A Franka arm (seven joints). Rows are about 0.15 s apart.
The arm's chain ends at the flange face. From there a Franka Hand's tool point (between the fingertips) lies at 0.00 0.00 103.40 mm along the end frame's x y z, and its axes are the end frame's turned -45 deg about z.
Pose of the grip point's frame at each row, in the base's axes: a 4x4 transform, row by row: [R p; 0 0 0 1], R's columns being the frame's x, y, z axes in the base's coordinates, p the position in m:
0.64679, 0.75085, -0.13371, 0.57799; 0.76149, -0.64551, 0.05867, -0.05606; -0.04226, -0.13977, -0.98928, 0.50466; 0, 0, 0, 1
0.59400, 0.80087, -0.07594, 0.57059; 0.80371, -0.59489, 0.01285, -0.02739; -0.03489, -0.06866, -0.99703, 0.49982; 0, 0, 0, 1
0.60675, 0.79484, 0.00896, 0.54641; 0.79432, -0.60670, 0.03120, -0.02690; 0.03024, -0.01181, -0.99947, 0.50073; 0, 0, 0, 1
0.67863, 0.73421, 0.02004, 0.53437; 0.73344, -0.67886, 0.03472, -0.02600; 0.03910, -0.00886, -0.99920, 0.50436; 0, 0, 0, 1
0.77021, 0.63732, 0.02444, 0.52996; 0.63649, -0.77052, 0.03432, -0.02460; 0.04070, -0.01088, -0.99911, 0.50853; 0, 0, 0, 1
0.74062, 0.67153, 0.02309, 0.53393; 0.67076, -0.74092, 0.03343, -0.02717; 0.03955, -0.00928, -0.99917, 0.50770; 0, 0, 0, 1
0.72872, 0.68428, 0.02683, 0.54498; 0.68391, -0.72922, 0.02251, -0.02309; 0.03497, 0.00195, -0.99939, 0.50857; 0, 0, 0, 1
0.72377, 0.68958, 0.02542, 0.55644; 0.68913, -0.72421, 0.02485, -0.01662; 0.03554, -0.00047, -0.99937, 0.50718; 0, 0, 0, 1
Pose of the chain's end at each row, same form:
0.98828, 0.07358, -0.13371, 0.59182; 0.08201, -0.99490, 0.05867, -0.06213; -0.12871, -0.06895, -0.98928, 0.60695; 0, 0, 0, 1
0.98632, 0.14628, -0.07594, 0.57844; 0.14766, -0.98896, 0.01285, -0.02872; -0.07322, -0.02388, -0.99703, 0.60291; 0, 0, 0, 1
0.99107, 0.13300, 0.00896, 0.54548; 0.13267, -0.99067, 0.03120, -0.03013; 0.01303, -0.02973, -0.99947, 0.60408; 0, 0, 0, 1
0.99903, 0.03930, 0.02004, 0.53230; 0.03859, -0.99865, 0.03472, -0.02959; 0.02138, -0.03391, -0.99920, 0.60768; 0, 0, 0, 1
0.99527, -0.09397, 0.02444, 0.52743; -0.09477, -0.99491, 0.03432, -0.02815; 0.02109, -0.03647, -0.99911, 0.61184; 0, 0, 0, 1
0.99854, -0.04885, 0.02309, 0.53154; -0.04961, -0.99821, 0.03343, -0.03063; 0.02140, -0.03453, -0.99917, 0.61101; 0, 0, 0, 1
0.99914, -0.03142, 0.02683, 0.54221; -0.03204, -0.99923, 0.02251, -0.02542; 0.02611, -0.02335, -0.99939, 0.61191; 0, 0, 0, 1
0.99939, -0.02418, 0.02542, 0.55381; -0.02481, -0.99938, 0.02485, -0.01919; 0.02480, -0.02546, -0.99937, 0.61051; 0, 0, 0, 1

